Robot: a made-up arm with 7 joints.
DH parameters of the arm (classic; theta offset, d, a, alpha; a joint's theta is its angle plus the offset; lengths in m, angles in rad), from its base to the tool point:
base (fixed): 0 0.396 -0.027 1.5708
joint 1: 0 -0.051 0.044 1.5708
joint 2: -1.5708 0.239 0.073 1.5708
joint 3: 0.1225 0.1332 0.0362 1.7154
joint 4: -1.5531 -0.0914 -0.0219 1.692
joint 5: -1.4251 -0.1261 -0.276 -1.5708
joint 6: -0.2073 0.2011 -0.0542 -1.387
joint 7: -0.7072 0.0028 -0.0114 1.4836
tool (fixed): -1.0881 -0.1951 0 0
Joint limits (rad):
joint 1: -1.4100..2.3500
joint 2: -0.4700..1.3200
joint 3: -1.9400..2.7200
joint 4: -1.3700..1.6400
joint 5: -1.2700..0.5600
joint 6: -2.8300..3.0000
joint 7: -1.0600..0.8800
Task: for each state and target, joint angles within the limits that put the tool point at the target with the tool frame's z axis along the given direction. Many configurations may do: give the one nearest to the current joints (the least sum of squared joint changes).
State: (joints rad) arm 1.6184 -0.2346 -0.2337 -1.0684 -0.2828 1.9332 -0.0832
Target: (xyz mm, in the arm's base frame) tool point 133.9 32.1 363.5 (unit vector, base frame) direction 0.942 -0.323 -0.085
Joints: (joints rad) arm 1.0718 -0.1522 -0.3270 -1.0353 -0.8412 2.2761 0.6467
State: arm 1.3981 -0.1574 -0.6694 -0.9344 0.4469 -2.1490 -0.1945
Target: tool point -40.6 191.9 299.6 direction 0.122 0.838 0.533
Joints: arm 1.4429 0.2338 0.0169 -0.2171 0.5140 -1.3682 -0.7728
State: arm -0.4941 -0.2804 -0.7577 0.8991 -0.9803 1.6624 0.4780
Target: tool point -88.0 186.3 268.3 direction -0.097 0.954 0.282
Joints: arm -0.9934 -0.4644 -1.3398 0.3207 -1.2049 1.8866 0.8800
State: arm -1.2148 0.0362 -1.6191 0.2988 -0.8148 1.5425 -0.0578
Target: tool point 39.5 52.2 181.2 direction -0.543 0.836 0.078
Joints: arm -1.1879 -0.1247 -1.9400 -0.0213 -0.9929 2.3473 -0.4064
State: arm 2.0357 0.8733 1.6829 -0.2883 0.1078 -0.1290 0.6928
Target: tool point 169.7 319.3 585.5 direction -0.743 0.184 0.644
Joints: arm 2.1355 0.4499 0.9209 -0.3045 0.0442 -0.3751 -0.0159
